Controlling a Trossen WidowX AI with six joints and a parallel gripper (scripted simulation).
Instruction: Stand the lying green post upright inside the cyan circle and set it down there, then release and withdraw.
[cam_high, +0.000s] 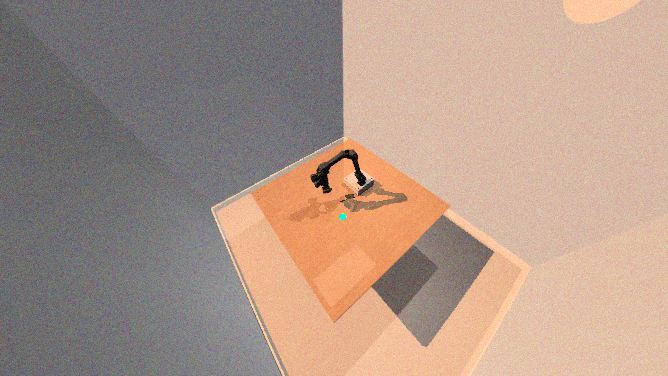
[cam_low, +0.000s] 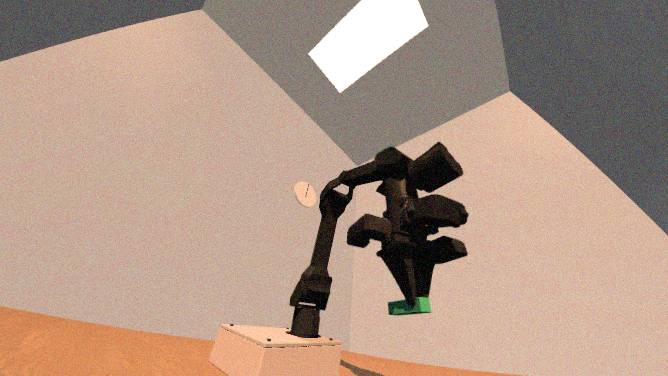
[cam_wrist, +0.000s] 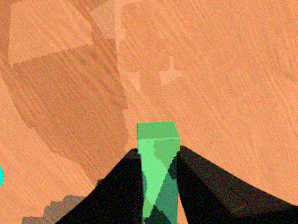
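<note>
Now: gripper tip 2 cm past the green post and 1 cm to the right of it. Round my gripper tip: cyan circle: 23 cm to the left, 13 cm below, 3 cm ahead.
</note>
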